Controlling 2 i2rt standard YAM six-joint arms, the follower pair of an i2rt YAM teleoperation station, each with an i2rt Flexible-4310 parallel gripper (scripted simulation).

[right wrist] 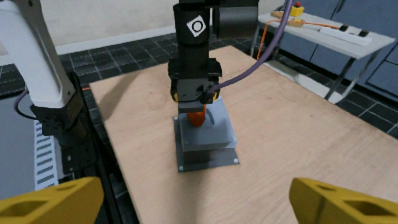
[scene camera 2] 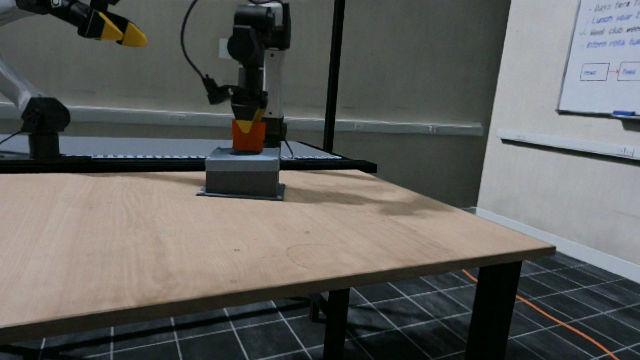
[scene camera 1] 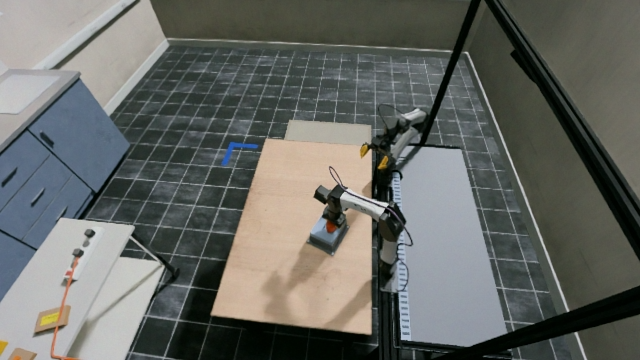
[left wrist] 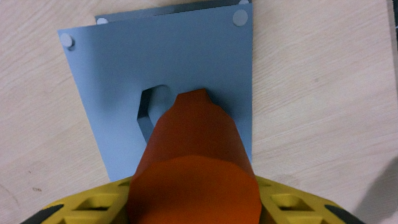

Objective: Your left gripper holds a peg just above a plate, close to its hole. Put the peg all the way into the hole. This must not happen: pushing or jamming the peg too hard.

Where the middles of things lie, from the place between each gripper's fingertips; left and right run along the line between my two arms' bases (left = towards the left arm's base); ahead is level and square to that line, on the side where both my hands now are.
Now: left hand (scene camera 2: 248,132) 7 cm above the blue-grey plate (scene camera 2: 225,159), 2 cm short of it and 1 cm to the left of it. Also, from my left hand: orange peg (scene camera 2: 253,141): 2 cm below.
The orange peg is 24 cm to the left of my right hand (scene camera 2: 134,40), 20 cm below it and 15 cm ahead of it. From my right hand the other things lie so: blue-grey plate: 25 cm below, 23 cm to the left, 17 cm ahead.
